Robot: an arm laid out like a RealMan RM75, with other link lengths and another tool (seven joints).
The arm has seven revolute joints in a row. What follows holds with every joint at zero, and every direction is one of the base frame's. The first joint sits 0.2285 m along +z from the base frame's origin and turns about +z. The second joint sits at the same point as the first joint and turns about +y. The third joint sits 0.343 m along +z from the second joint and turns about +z. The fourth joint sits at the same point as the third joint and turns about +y. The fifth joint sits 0.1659 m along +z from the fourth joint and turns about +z. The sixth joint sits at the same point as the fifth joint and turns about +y. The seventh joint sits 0.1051 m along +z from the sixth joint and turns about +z. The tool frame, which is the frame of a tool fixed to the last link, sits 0.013 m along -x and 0.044 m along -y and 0.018 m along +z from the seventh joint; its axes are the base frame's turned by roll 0, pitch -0.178 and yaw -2.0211 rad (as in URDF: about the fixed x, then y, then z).
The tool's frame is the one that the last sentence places.
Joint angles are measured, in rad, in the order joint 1, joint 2, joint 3, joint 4, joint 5, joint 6, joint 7. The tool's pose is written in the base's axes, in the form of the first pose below.
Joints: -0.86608 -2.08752 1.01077 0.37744 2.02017 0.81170 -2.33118
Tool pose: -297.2, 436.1, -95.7; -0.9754, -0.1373, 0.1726; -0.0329, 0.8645, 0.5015; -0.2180, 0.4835, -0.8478
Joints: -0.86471 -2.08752 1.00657 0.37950 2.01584 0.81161 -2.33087
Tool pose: -297.2, 436.3, -95.3; -0.9739, -0.1429, 0.1765; -0.0346, 0.8615, 0.5066; -0.2244, 0.4872, -0.8439
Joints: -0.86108 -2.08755 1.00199 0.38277 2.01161 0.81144 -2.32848
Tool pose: -297.9, 436.2, -94.6; -0.9725, -0.1479, 0.1797; -0.0357, 0.8580, 0.5125; -0.2300, 0.4920, -0.8397
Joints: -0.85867 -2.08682 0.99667 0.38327 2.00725 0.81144 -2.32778
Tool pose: -298.8, 436.1, -93.9; -0.9708, -0.1556, 0.1825; -0.0396, 0.8545, 0.5180; -0.2366, 0.4956, -0.8357
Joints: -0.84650 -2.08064 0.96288 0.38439 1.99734 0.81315 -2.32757
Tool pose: -304.5, 435.5, -89.0; -0.9624, -0.1949, 0.1892; -0.0619, 0.8356, 0.5458; -0.2645, 0.5136, -0.8162
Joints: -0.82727 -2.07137 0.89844 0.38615 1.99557 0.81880 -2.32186
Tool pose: -314.5, 434.0, -80.7; -0.9487, -0.2494, 0.1941; -0.0911, 0.8039, 0.5877; -0.3026, 0.5399, -0.7854
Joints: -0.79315 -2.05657 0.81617 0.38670 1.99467 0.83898 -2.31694
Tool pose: -331.5, 427.8, -69.4; -0.9254, -0.3250, 0.1949; -0.1336, 0.7611, 0.6347; -0.3546, 0.5613, -0.7477
